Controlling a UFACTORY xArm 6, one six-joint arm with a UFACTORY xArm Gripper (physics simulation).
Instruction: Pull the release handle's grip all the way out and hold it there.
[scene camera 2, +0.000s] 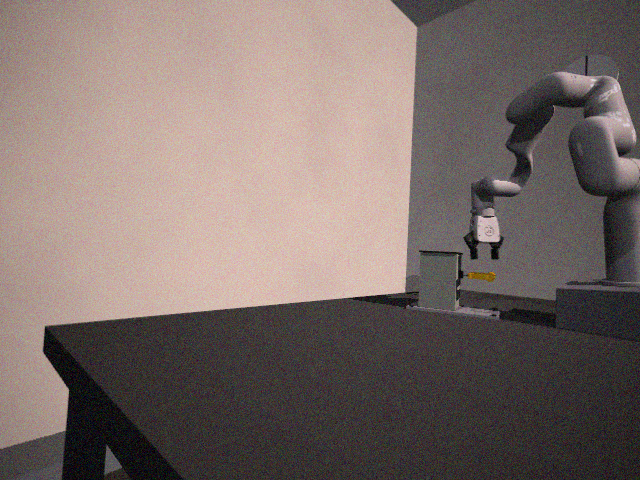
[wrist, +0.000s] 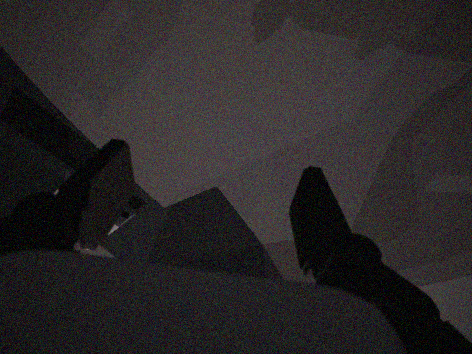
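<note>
The release handle's yellow grip (scene camera 2: 481, 276) sticks out level to the right from the side of a pale grey-green box (scene camera 2: 438, 281), joined to it by a short thin dark rod. My gripper (scene camera 2: 484, 256) (wrist: 215, 177) is open and empty and points down. In the scene view its fingertips are a little above the grip, one finger near the box side and one near the grip's outer end, not touching it. The wrist view is very dark; both fingers show wide apart, and I cannot make out the yellow grip there.
The box stands on a light base plate (scene camera 2: 480, 312) on the far side of the dark table (scene camera 2: 310, 387). The robot's grey pedestal (scene camera 2: 594, 310) stands to the right of it. A tall pale wall (scene camera 2: 232, 155) rises behind the table at the left.
</note>
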